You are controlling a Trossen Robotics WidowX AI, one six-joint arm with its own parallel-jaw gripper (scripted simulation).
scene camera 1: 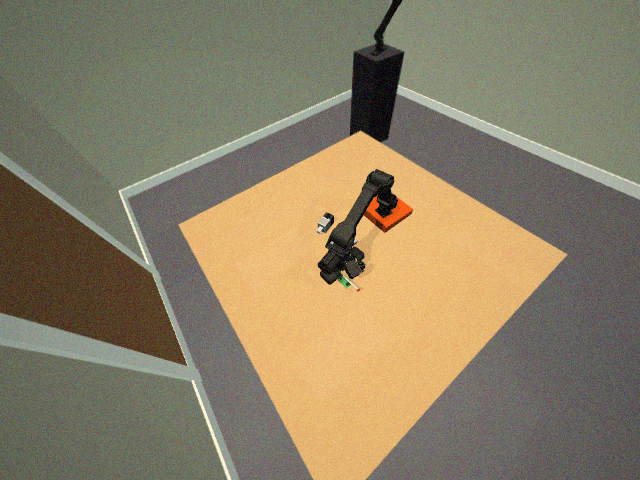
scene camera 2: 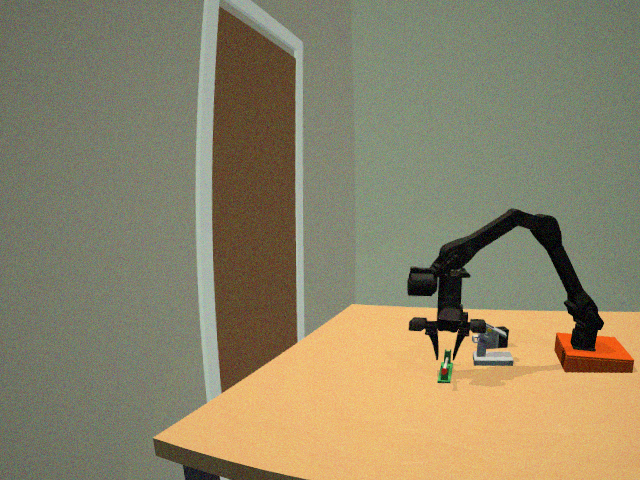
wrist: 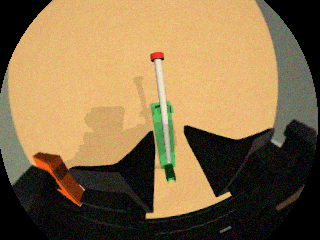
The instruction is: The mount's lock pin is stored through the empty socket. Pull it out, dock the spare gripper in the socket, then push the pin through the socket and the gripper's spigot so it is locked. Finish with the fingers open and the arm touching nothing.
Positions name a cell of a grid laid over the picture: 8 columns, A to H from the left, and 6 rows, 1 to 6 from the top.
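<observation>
Gripper visible (scene camera 2: F5), (scene camera 1: E4), (wrist: E4). Lock pin (wrist: D2). Grey mount (scene camera 2: G5).
</observation>
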